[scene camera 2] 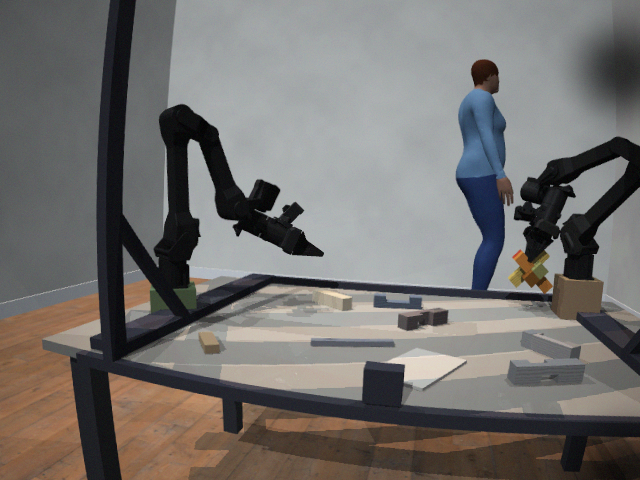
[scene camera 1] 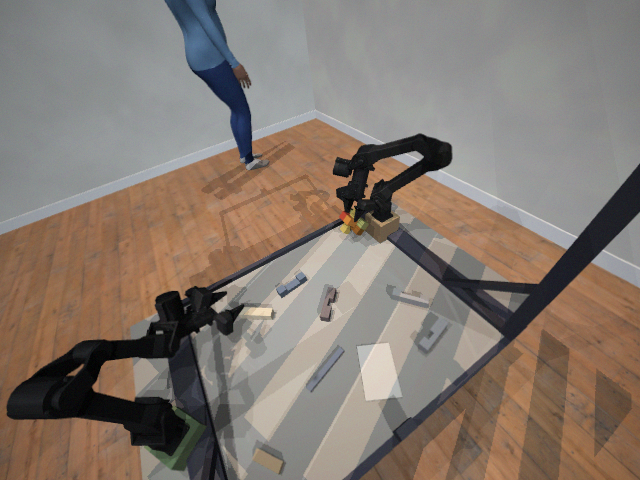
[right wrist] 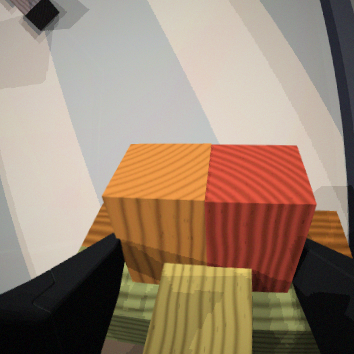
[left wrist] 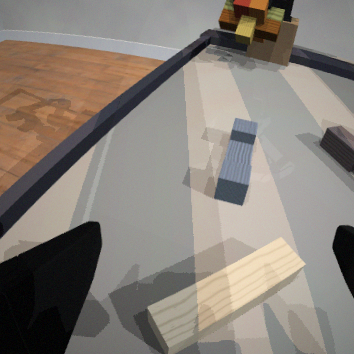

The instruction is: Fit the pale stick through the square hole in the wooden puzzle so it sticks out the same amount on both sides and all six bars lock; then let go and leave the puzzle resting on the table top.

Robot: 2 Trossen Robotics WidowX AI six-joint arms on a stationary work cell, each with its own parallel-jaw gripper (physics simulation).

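Places are measured from the left arm's base along level axes (x right, y ahead, z up), in metres.
Pixels of known places: left gripper, fingertip midpoint: [scene camera 2: 321, 253] [scene camera 1: 235, 298] [left wrist: 221, 236]; right gripper, fingertip midpoint: [scene camera 2: 526, 261] [scene camera 1: 350, 218] [right wrist: 207, 246] [left wrist: 252, 7]; left arm's base at its link origin: [scene camera 2: 172, 285] [scene camera 1: 172, 435]; right arm's base at its link origin: [scene camera 2: 578, 277] [scene camera 1: 382, 215].
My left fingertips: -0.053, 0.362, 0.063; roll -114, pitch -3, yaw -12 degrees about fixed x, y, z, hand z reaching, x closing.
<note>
For each thing: its middle in the pictures, then the offset to it from my left fingertips, as dx, dy, dz.
- pale stick at the middle of its body: [left wrist: 229, 293] [scene camera 2: 331, 299] [scene camera 1: 256, 313] +0.033, +0.020, -0.110
- blue notched bar at the middle of its body: [left wrist: 238, 156] [scene camera 2: 397, 301] [scene camera 1: 291, 284] +0.092, +0.172, -0.110
- thin grey bar at the middle of its body: [scene camera 2: 352, 342] [scene camera 1: 325, 368] +0.334, -0.049, -0.119
- white sheet at the middle of its body: [scene camera 2: 419, 367] [scene camera 1: 377, 370] +0.476, +0.008, -0.122
- tan block at the middle of its body: [scene camera 2: 208, 342] [scene camera 1: 268, 460] +0.291, -0.302, -0.117
The pale stick [scene camera 1: 262, 313] [scene camera 2: 334, 299] [left wrist: 227, 295] lies flat on the table, slanting between the fingers' sides in the left wrist view. My left gripper [scene camera 1: 234, 300] [scene camera 2: 321, 253] [left wrist: 221, 236] is open and empty, above and a little behind the stick. The puzzle [scene camera 1: 354, 223] [scene camera 2: 531, 272] [left wrist: 246, 27] [right wrist: 206, 225] has orange, red, yellow and green bars. My right gripper [scene camera 1: 352, 215] [scene camera 2: 529, 257] [right wrist: 207, 246] is shut on it, with the fingers on the sides of the orange and red bars, and holds it tilted above the table. The square hole cannot be made out.
Near the stick lie a blue notched bar [scene camera 1: 291, 284] [scene camera 2: 397, 301] [left wrist: 237, 160] and a dark brown one [scene camera 1: 328, 303] [scene camera 2: 422, 318]. Farther off are a thin grey bar [scene camera 1: 325, 367], two grey pieces [scene camera 1: 411, 298] [scene camera 1: 434, 334], a white sheet [scene camera 1: 379, 372] and a tan block [scene camera 1: 268, 459].
</note>
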